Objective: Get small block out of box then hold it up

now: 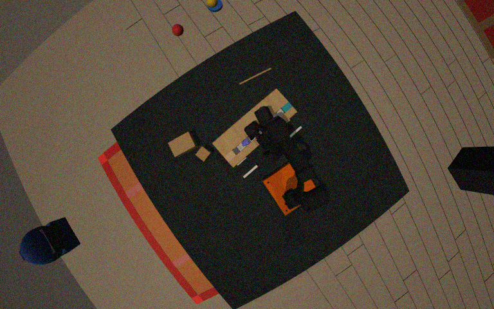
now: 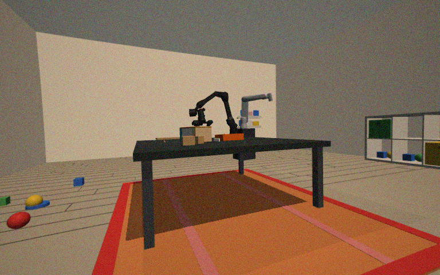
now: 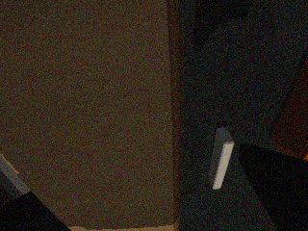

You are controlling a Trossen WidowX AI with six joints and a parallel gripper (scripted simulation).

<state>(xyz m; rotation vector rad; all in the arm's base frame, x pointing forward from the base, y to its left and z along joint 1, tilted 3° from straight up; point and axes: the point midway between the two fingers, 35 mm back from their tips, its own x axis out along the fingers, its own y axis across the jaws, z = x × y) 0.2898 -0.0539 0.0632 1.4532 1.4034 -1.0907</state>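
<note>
Right now the purple block is 6 cm ahead of my gripper tip and 3 cm to the left of it. Also, from my gripper tip: box (5 cm to the right, 3 cm ahead, 2 cm below); thin stick (28 cm ahead, 26 cm to the right, 8 cm below).
</note>
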